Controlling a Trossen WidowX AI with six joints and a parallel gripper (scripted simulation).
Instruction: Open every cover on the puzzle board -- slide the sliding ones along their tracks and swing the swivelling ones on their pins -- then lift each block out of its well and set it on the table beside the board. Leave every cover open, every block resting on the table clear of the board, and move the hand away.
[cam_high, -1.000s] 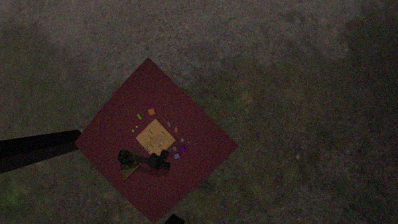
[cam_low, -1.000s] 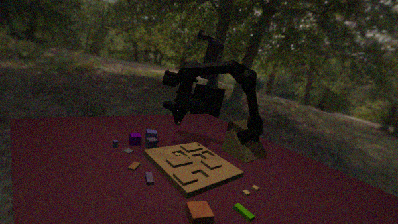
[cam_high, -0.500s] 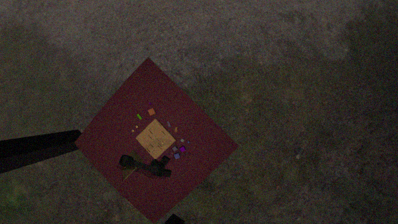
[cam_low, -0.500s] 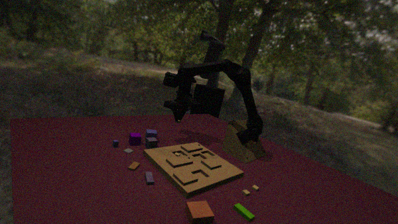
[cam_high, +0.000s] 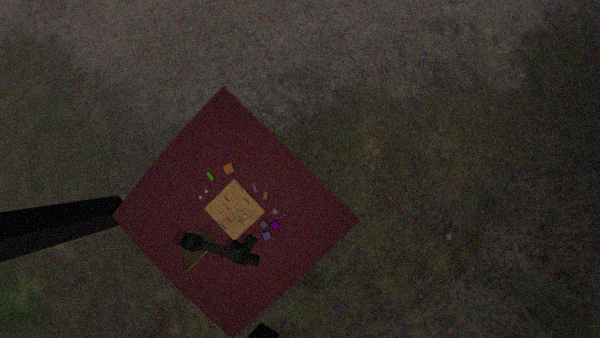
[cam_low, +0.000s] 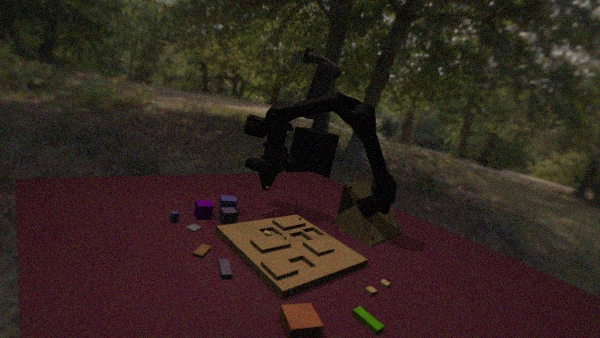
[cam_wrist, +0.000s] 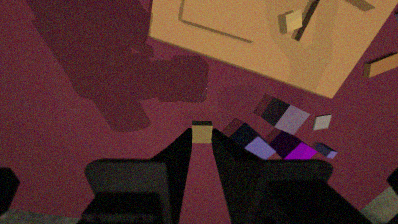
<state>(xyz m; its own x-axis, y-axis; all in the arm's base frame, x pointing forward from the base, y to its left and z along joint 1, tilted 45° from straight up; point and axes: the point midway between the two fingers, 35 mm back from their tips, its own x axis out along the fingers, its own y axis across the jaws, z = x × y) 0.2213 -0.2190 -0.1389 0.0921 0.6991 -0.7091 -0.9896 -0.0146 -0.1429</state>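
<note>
The dark block lies 14 cm ahead of my gripper tip, 1 cm to the left of it and 7 cm below it. Round my gripper tip: magenta cube 19 cm ahead, 6 cm to the right, 7 cm below; then flat orange tile 29 cm ahead, 11 cm to the left, 9 cm below; then grey bar 29 cm ahead, 20 cm to the left, 9 cm below.
</note>
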